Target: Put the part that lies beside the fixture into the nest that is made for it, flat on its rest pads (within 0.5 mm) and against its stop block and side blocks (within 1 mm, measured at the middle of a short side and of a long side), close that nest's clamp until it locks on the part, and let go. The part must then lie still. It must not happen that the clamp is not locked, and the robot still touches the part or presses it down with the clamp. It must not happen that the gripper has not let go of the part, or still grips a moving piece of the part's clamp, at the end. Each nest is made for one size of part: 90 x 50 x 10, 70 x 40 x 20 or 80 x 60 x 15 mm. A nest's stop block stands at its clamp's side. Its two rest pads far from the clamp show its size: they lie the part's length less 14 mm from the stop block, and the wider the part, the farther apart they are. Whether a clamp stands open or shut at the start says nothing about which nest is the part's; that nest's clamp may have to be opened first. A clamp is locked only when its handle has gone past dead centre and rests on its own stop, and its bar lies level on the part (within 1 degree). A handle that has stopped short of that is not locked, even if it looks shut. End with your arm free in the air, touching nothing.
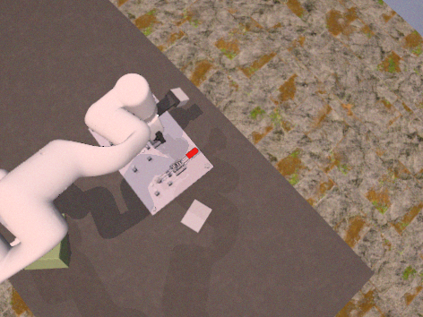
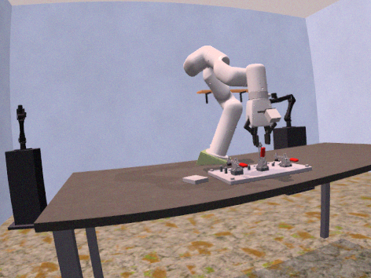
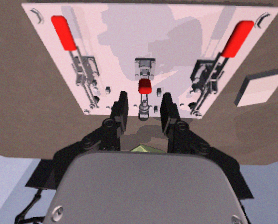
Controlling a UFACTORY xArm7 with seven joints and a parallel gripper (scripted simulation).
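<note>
Right now the pale grey block part is 60 mm behind my hand, 260 mm to the right of it and 130 mm below it. From my hand the other things lie so: fixture plate (40 mm behind, 130 mm below); then toggle clamp (10 mm behind, 110 mm to the right, 80 mm below).
</note>
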